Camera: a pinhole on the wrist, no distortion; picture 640 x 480 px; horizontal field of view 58.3 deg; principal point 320.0 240.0 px. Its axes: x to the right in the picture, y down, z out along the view. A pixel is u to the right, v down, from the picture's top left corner.
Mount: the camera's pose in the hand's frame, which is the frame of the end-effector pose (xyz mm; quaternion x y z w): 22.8 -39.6 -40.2 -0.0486 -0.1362 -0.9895 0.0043
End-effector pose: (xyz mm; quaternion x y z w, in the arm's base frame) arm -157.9 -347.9 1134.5 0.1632 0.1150 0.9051 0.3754
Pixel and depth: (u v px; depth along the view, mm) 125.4 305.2 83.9
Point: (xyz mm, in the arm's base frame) -165.2 -283.8 1175.0
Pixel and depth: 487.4 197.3 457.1
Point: -35.1 -442.8 1528.8
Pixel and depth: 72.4 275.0 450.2
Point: -220.5 -167.0 1556.2
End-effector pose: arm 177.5 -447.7 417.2 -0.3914 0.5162 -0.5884 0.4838
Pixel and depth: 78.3 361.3 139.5
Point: 242.9 -562.3 459.1
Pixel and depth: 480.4 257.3 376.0
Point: 516.4 -479.3 421.8
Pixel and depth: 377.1 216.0 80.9
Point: 205.8 -478.0 436.6
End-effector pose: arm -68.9 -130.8 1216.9 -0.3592 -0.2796 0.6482 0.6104
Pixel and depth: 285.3 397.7 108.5
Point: -103.1 -81.6 1284.8
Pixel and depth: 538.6 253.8 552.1
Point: -540.9 -234.2 1455.6
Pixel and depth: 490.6 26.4 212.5
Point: -244.3 -150.2 1230.9
